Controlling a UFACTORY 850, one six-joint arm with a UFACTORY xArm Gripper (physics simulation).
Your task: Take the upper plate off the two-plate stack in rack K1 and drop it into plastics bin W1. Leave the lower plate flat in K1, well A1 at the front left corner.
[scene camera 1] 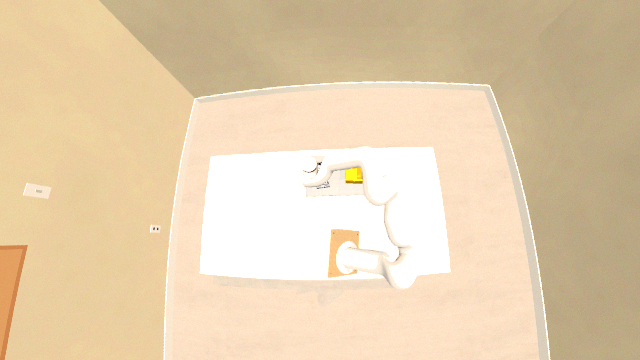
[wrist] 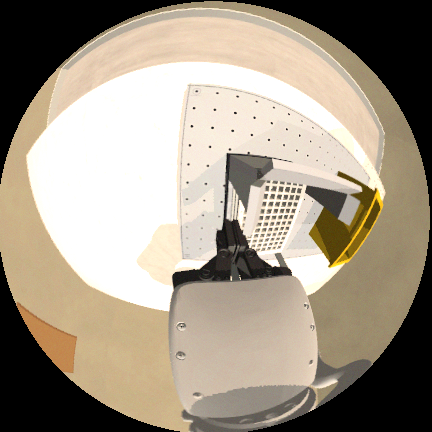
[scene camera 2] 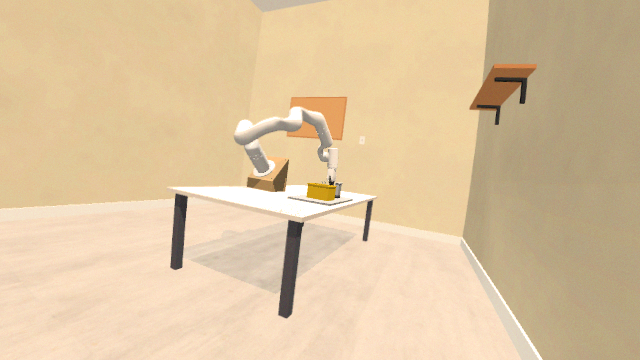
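Note:
My gripper (wrist: 228,227) (scene camera 2: 330,181) is shut with nothing between its fingers. In the wrist view its black tips overlap the left side of the rack (wrist: 239,172); whether they touch it I cannot tell. The rack has dark grey and pale grey walls, and also shows behind the bin in scene camera 2 (scene camera 2: 338,190). A white plate (wrist: 278,216) with a grid of square wells shows inside the rack. Pale layered edges show beside the fingertips; the lower plate and well A1 cannot be made out. The yellow bin (scene camera 1: 354,175) (scene camera 2: 321,192) (wrist: 325,237) stands beside the rack.
A pale grey perforated board (scene camera 1: 340,190) (scene camera 2: 345,200) (wrist: 204,136) lies under the rack and bin on the white table (scene camera 1: 260,215) (scene camera 2: 225,194). The arm's base stands on a wooden block (scene camera 1: 337,237) (scene camera 2: 280,175). The arm partly covers the board in scene camera 1.

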